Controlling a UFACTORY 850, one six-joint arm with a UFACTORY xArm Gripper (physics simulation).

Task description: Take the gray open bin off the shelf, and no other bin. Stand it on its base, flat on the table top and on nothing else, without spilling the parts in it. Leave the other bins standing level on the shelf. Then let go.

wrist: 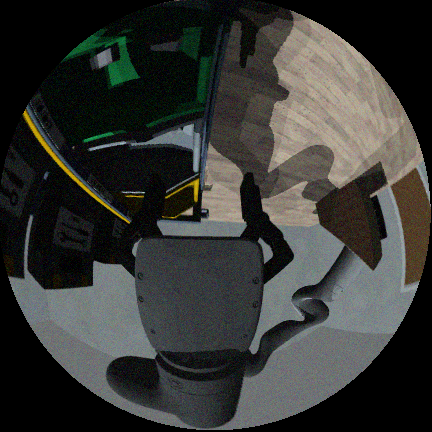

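The gray open bin [172, 139] is at upper left of centre in the wrist view, between the green bin [123, 72] and the yellow bin [182, 201]. It is on the shelf [75, 175], and its inside is mostly in dark shadow. The parts in it cannot be made out clearly. My gripper [201, 178] is open and empty. Its left finger shows in front of the gray and yellow bins; its right finger shows over the wooden table top [330, 105], to the right of the shelf's edge. The gray bin's right side shows between the fingers.
Blue-gray shelf rails run along both sides of the bins. Dark panels [74, 230] with tool pictures stand at the left. A dark brown angular block [350, 215] shows at the right, with a brown wall panel [412, 225] beyond it. Arm shadows cross the table top.
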